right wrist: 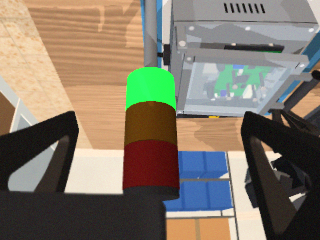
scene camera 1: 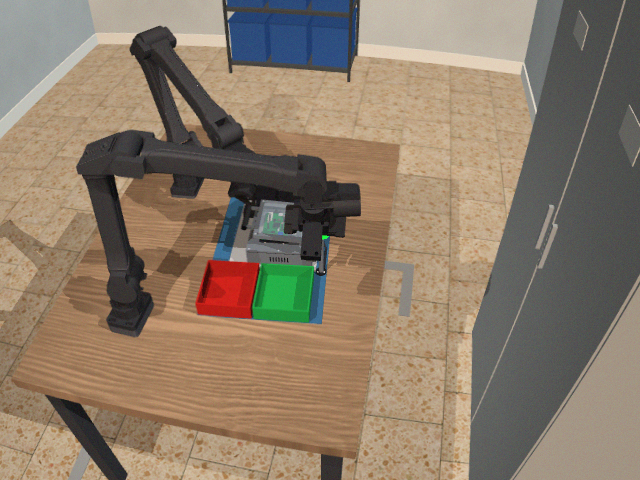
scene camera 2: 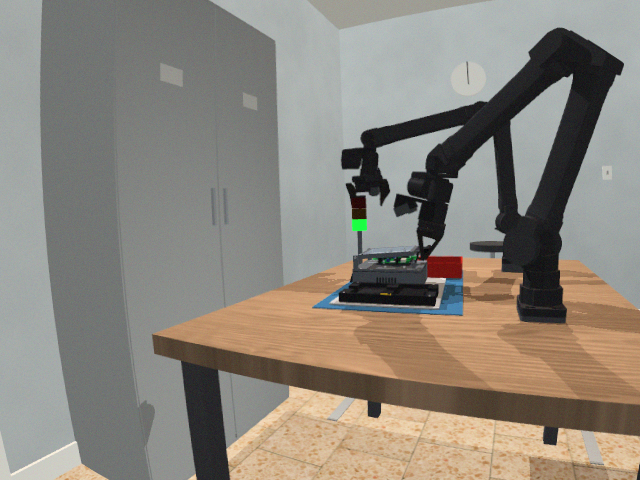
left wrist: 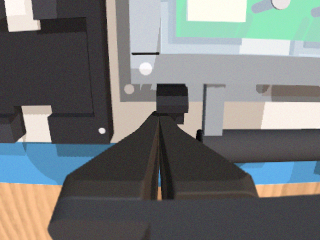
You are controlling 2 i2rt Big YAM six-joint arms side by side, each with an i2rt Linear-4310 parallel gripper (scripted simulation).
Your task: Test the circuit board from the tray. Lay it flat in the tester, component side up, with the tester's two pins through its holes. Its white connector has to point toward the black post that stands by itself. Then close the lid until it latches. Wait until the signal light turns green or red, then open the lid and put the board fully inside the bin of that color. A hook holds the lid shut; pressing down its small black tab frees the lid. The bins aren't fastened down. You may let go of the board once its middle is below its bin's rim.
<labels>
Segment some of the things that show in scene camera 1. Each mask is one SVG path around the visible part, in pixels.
The right gripper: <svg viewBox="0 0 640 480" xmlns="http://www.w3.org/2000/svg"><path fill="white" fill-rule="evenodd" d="M327 209L327 212L329 211L330 214L329 233L322 233L322 235L344 238L346 217L333 217L333 213L330 212L330 209ZM300 203L296 202L294 206L286 205L285 234L294 234L299 231L298 214L299 209L301 209Z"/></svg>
A red bin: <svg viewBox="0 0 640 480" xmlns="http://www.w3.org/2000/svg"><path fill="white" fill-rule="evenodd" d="M208 260L195 303L198 315L251 319L260 271L259 263Z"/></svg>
A green bin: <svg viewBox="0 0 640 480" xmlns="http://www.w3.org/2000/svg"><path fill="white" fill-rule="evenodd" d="M261 263L252 306L254 319L309 323L314 266Z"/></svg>
</labels>
